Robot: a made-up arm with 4 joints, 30 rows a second.
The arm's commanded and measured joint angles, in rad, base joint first. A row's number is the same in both.
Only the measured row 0 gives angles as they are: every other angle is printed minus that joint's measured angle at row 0.
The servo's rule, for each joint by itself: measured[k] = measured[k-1] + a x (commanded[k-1-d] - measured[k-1]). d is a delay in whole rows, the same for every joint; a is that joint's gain. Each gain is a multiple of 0.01, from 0.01 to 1. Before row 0 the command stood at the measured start. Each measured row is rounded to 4 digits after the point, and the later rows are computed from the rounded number. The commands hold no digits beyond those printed.
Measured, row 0:
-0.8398 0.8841 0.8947 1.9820
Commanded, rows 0 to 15:
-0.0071 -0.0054 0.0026 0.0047
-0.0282 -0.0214 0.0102 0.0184
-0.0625 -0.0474 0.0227 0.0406
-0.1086 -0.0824 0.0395 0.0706
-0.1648 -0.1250 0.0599 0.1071
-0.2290 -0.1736 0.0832 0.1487
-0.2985 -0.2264 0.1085 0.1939
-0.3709 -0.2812 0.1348 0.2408
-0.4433 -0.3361 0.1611 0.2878
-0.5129 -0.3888 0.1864 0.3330
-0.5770 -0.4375 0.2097 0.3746
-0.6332 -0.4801 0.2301 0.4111
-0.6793 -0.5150 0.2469 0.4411
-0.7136 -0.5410 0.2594 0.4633
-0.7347 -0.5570 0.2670 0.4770
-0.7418 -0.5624 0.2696 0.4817
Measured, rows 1 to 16:
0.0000 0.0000 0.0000 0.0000
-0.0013 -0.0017 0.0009 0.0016
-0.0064 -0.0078 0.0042 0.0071
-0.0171 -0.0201 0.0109 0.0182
-0.0345 -0.0394 0.0212 0.0355
-0.0593 -0.0659 0.0351 0.0591
-0.0915 -0.0993 0.0524 0.0887
-0.1308 -0.1387 0.0726 0.1234
-0.1764 -0.1829 0.0950 0.1621
-0.2271 -0.2304 0.1188 0.2036
-0.2814 -0.2795 0.1431 0.2463
-0.3376 -0.3285 0.1671 0.2886
-0.3938 -0.3755 0.1898 0.3290
-0.4480 -0.4187 0.2104 0.3660
-0.4985 -0.4566 0.2280 0.3981
-0.5434 -0.4877 0.2420 0.4241
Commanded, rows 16 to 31:
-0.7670 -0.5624 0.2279 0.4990
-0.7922 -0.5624 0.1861 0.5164
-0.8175 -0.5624 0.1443 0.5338
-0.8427 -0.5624 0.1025 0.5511
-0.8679 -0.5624 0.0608 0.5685
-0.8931 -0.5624 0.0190 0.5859
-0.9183 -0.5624 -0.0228 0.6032
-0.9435 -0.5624 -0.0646 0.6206
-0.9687 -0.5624 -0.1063 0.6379
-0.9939 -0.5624 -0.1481 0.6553
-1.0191 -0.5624 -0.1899 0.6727
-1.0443 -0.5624 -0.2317 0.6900
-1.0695 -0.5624 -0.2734 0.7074
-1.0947 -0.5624 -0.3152 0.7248
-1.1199 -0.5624 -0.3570 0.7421
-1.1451 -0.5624 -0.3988 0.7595
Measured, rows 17 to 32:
-0.5811 -0.5109 0.2519 0.4431
-0.6164 -0.5269 0.2433 0.4615
-0.6498 -0.5379 0.2227 0.4796
-0.6817 -0.5455 0.1945 0.4975
-0.7123 -0.5507 0.1614 0.5152
-0.7419 -0.5543 0.1252 0.5328
-0.7706 -0.5568 0.0870 0.5503
-0.7987 -0.5585 0.0475 0.5678
-0.8262 -0.5597 0.0071 0.5852
-0.8533 -0.5605 -0.0337 0.6026
-0.8800 -0.5611 -0.0749 0.6200
-0.9064 -0.5615 -0.1163 0.6374
-0.9326 -0.5618 -0.1578 0.6548
-0.9586 -0.5620 -0.1994 0.6722
-0.9845 -0.5621 -0.2411 0.6896
-1.0102 -0.5622 -0.2828 0.7069

